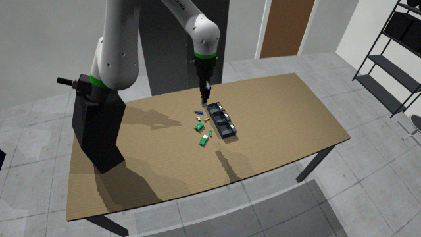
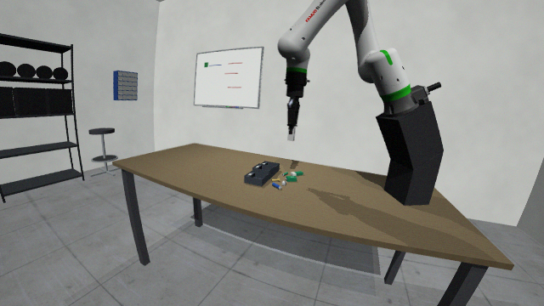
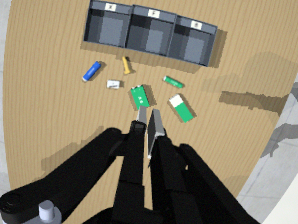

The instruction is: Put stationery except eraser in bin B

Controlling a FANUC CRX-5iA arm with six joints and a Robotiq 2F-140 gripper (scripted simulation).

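Now: the bin row 20 cm below my hand, 11 cm ahead of it and 3 cm to the left of it. From my hand the other things lie so: yellow piece (21 cm below, 5 cm to the left, 3 cm ahead); green block (21 cm below, 1 cm to the left, 1 cm behind); white piece (21 cm below, 7 cm to the left, 1 cm behind).
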